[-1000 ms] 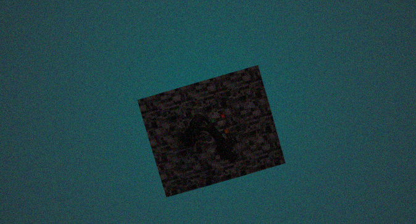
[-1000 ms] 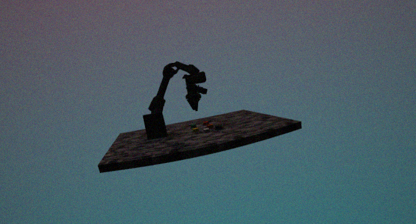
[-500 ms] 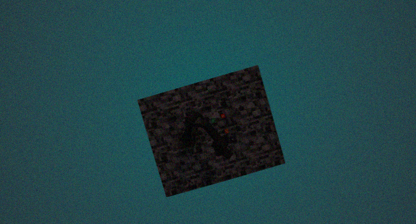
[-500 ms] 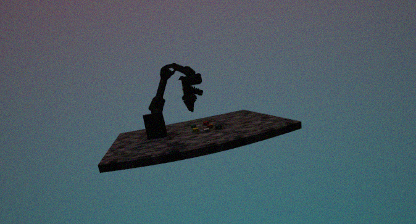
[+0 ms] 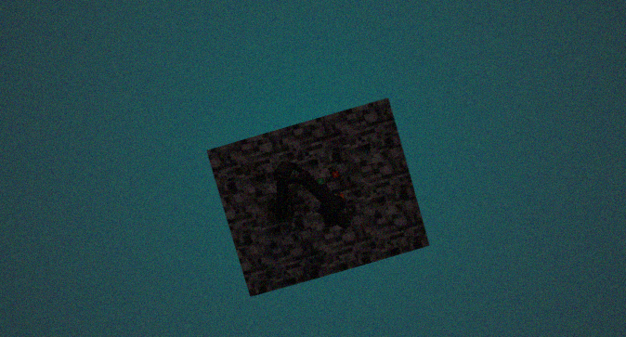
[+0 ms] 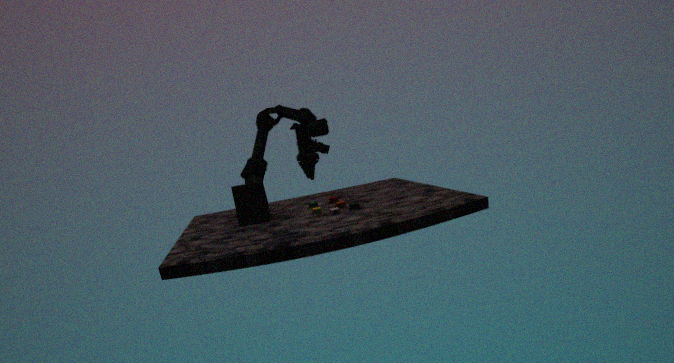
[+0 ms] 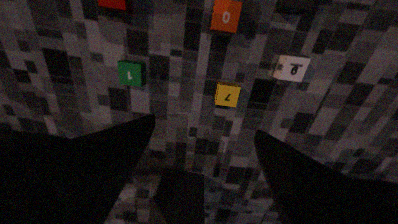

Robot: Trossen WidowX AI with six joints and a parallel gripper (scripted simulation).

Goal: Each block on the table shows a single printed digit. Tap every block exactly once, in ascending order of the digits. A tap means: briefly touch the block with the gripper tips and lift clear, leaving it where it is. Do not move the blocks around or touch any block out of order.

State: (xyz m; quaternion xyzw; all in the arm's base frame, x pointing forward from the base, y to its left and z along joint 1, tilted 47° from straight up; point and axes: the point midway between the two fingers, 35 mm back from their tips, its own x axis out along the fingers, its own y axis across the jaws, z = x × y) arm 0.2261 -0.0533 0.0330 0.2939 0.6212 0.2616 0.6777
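My gripper tip is 120 mm above the orange block, 90 mm short of it and 10 mm to the left of it. From my gripper tip the other things lie so: yellow block 120 mm below, 40 mm to the right; then green block 120 mm below, 110 mm to the left, 10 mm ahead; then white block 120 mm to the right, 120 mm below, 50 mm ahead.
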